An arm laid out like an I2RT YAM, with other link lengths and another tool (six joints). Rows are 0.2 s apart.
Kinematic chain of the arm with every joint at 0, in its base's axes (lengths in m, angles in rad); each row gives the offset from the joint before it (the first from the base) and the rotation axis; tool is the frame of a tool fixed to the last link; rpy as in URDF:
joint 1: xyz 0 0 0.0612 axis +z
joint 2: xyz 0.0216 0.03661 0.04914 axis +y
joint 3: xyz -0.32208 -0.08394 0 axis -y
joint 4: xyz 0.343 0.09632 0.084 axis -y
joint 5: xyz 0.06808 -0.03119 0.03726 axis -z
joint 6: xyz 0.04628 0 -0.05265 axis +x
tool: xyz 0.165 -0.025 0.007 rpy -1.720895 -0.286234 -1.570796
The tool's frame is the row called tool.
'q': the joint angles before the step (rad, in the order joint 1, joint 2, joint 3, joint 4, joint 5, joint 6). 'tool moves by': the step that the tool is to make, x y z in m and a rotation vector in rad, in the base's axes. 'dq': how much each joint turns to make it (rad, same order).
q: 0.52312, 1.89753, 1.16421, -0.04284, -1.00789, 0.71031
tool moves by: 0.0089, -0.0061, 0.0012, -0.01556, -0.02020, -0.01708
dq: -0.01223, -0.00313, 0.01060, -0.02443, 0.02001, -0.02448
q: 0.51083, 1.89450, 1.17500, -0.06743, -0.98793, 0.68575
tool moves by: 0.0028, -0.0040, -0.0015, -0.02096, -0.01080, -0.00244
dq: -0.00453, 0.00001, 0.01080, -0.03827, 0.01546, -0.03216
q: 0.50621, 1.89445, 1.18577, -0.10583, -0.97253, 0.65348
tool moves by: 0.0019, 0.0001, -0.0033, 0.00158, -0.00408, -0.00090
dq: -0.00145, 0.00776, -0.00145, 0.01236, 0.00005, -0.00143
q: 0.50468, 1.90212, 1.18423, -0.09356, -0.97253, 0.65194
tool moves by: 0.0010, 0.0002, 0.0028, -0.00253, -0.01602, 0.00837
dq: 0.00004, -0.00132, 0.00932, -0.01672, 0.00153, -0.02286
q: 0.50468, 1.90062, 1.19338, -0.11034, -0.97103, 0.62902
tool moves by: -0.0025, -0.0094, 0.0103, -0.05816, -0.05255, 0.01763
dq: 0.00012, -0.03520, 0.02598, -0.13165, 0.04602, -0.10871
